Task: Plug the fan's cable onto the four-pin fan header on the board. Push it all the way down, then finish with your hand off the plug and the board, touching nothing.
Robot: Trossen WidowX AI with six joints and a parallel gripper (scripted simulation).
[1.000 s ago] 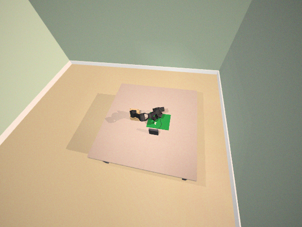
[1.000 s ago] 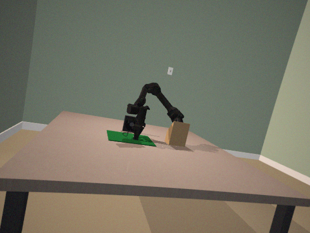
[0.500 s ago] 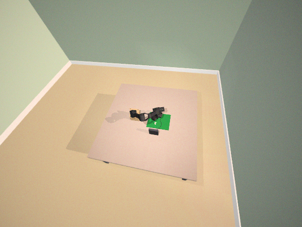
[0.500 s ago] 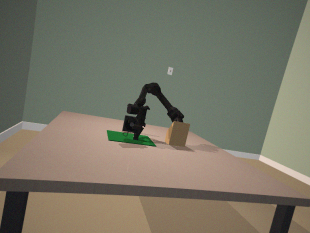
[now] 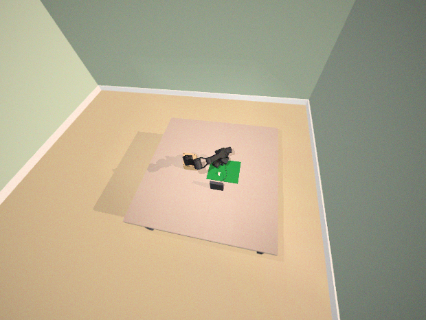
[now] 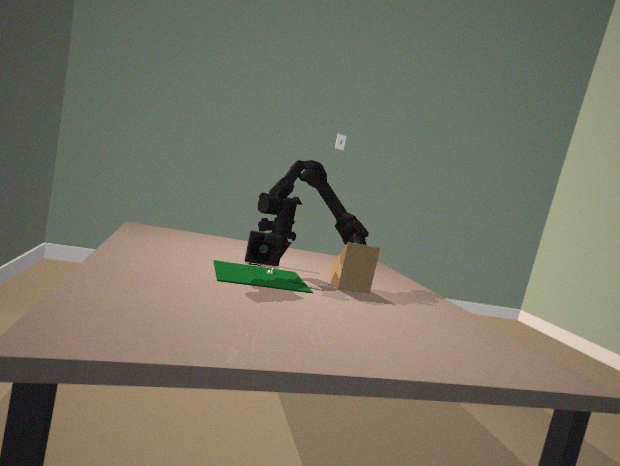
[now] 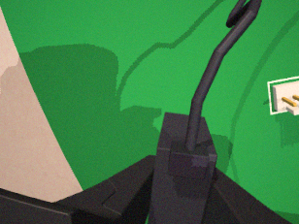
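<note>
My gripper tip is 1 cm past the white four-pin fan header, 8 cm to the left of it and 6 cm above it. Also, from my gripper tip: green board 3 cm ahead, 3 cm to the right, 8 cm below; dark fan plug 1 cm ahead, 1 cm above; black fan 1 cm behind, 23 cm to the right.
</note>
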